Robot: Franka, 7 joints.
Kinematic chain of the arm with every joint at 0, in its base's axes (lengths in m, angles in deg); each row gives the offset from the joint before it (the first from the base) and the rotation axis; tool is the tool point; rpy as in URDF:
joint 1: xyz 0 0 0.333 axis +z
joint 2: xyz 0 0 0 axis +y
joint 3: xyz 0 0 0.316 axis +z
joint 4: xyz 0.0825 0 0 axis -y
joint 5: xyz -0.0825 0 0.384 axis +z
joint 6: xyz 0 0 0 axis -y
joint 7: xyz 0.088 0 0 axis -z
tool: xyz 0 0 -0.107 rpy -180 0 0
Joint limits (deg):
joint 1: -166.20..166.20
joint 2: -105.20..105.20
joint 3: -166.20..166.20
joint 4: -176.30..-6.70
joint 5: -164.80..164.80
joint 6: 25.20..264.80
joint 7: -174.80..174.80
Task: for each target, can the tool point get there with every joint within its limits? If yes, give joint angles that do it. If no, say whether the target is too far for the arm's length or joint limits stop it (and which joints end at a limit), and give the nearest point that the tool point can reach.
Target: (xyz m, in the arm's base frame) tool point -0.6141 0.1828 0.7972
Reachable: yes | joints -74.37 -38.12 -85.18 -70.80 -113.43 127.97 -148.17
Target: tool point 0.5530 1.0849 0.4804
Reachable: no: too far | nearest point 0.3868 0.7588 0.4361 | short by 0.369 m
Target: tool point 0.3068 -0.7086 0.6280
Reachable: yes | joints -42.51 79.85 -130.17 -40.33 85.04 107.03 106.42
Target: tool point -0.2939 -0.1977 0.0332
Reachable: yes | joints 104.46 -63.28 138.60 -137.10 -43.82 117.00 -68.30
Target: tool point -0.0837 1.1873 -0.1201
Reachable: no: too far | nearest point -0.0564 0.7998 0.0278 | short by 0.416 m
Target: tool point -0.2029 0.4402 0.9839
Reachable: yes | joints -129.60 0.78 -113.29 -58.43 112.94 153.28 58.84
